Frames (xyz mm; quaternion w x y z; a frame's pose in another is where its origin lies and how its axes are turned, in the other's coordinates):
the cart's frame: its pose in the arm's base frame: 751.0 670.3 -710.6 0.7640 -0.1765 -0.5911 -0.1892
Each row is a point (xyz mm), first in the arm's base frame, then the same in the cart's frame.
Working: the arm's base frame: its pose in the cart's frame: 570.7 -987.1 467.2 0.7640 0.1765 0.5911 0.1892

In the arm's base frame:
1: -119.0 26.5 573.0
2: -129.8 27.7 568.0
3: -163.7 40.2 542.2
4: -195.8 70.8 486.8
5: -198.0 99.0 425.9
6: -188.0 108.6 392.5
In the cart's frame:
1: 1097.0 -1049.7 716.7
2: 1089.6 -1053.8 725.2
3: 1055.8 -1058.7 753.5
4: 992.2 -1045.6 782.2
5: 930.4 -1019.5 783.4
6: 899.5 -1004.6 771.8

